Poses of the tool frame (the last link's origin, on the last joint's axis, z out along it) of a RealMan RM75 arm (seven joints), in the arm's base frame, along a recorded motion.
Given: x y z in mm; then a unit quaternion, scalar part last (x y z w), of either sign.
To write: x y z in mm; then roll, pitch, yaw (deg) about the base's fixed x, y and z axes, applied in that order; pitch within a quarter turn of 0, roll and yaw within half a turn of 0. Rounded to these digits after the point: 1 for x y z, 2 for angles.
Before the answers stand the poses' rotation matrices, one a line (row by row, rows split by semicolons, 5 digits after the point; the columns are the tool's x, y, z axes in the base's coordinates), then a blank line. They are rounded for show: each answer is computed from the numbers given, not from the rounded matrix.
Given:
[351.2 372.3 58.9 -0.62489 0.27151 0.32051 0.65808]
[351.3 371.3 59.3 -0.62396 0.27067 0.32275 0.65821]
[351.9 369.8 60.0 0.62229 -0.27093 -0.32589 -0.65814]
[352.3 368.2 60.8 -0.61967 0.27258 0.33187 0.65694]
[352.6 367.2 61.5 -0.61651 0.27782 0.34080 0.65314]
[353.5 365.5 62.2 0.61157 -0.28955 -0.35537 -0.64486]
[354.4 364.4 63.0 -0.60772 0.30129 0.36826 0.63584]
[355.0 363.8 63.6 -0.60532 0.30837 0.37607 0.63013]
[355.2 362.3 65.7 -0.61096 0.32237 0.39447 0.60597]
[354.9 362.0 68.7 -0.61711 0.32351 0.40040 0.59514]
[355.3 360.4 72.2 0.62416 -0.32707 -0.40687 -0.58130]
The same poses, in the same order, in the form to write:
0.64711 -0.76117 -0.04322; 0.08251 0.01357 0.99650; -0.75792 -0.64841 0.07159
0.64514 -0.76265 -0.04645; 0.08710 0.01301 0.99611; -0.75908 -0.64668 0.07482
0.64079 -0.76616 -0.04898; 0.09177 0.01310 0.99569; -0.76222 -0.64252 0.07870
0.63112 -0.77386 -0.05316; 0.09822 0.01174 0.99510; -0.76944 -0.63325 0.08342
0.61334 -0.78773 -0.05730; 0.10262 0.00755 0.99469; -0.78312 -0.61597 0.08547
0.57974 -0.81250 -0.06123; 0.10417 -0.00062 0.99456; -0.80811 -0.58297 0.08428
0.54722 -0.83450 -0.06445; 0.10211 -0.00987 0.99472; -0.83074 -0.55092 0.07981
0.52696 -0.84727 -0.06666; 0.10062 -0.01569 0.99480; -0.84391 -0.53092 0.07699
0.48094 -0.87198 -0.09132; 0.08416 -0.05776 0.99478; -0.87270 -0.48612 0.04561
0.47004 -0.87587 -0.10911; 0.07731 -0.08229 0.99361; -0.87925 -0.47547 0.02903
0.45497 -0.88131 -0.12765; 0.06474 -0.11023 0.99180; -0.88815 -0.45950 0.00690

[351.2 372.3 58.9 -83.70 49.28 7.27]
[351.3 371.3 59.3 -83.40 49.38 7.69]
[351.9 369.8 60.0 -83.02 49.66 8.15]
[352.3 368.2 60.8 -82.50 50.30 8.85]
[352.6 367.2 61.5 -82.10 51.55 9.50]
[353.5 365.5 62.2 -81.77 53.91 10.19]
[354.4 364.4 63.0 -81.76 56.17 10.57]
[355.0 363.8 63.6 -81.75 57.56 10.81]
[355.2 362.3 65.7 -84.64 60.77 9.93]
[354.9 362.0 68.7 -86.51 61.55 9.34]
[355.3 360.4 72.2 -89.14 62.64 8.10]

